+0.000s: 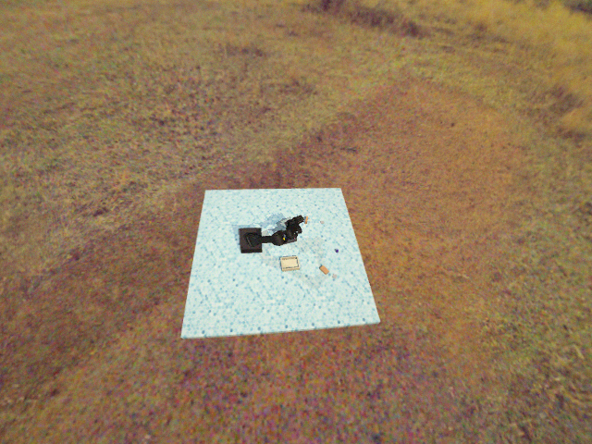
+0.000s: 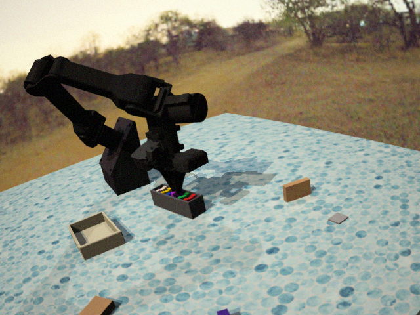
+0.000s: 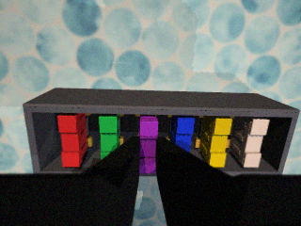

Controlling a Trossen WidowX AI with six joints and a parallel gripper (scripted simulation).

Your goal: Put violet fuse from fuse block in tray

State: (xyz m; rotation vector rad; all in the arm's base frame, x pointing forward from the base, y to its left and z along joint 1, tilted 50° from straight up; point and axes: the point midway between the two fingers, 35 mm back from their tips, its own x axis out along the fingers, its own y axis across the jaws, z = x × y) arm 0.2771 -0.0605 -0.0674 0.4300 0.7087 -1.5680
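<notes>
The blue fuse is 2 cm behind my gripper tip and 2 cm below it. Round my gripper tip: violet fuse (1 cm below); yellow fuse (4 cm behind, 1 cm to the right, 2 cm below); green fuse (2 cm ahead, 2 cm below).
</notes>
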